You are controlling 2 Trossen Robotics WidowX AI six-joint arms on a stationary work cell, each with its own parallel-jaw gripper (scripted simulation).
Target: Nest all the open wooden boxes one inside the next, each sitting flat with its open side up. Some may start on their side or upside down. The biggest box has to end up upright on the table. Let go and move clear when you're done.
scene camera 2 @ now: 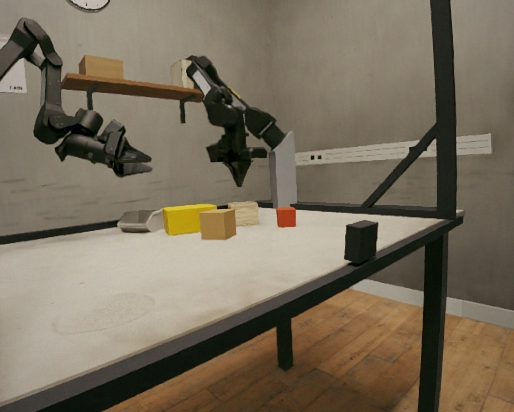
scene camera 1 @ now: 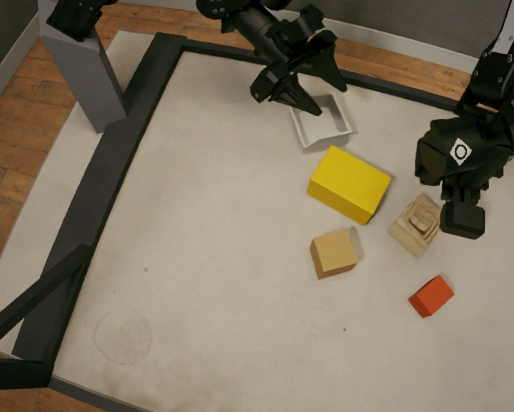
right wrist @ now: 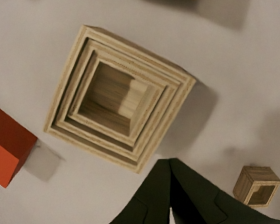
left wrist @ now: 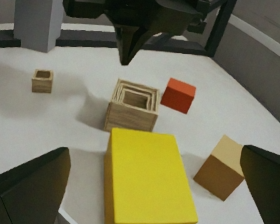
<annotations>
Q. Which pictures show my right gripper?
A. Scene camera 2, scene camera 1, the right wrist view and the left wrist view: all of them.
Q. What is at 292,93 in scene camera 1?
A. My left gripper.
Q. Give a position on a tan cube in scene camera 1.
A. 332,254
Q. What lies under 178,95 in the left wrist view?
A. A red block.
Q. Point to a tan cube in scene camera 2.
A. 217,224
</annotations>
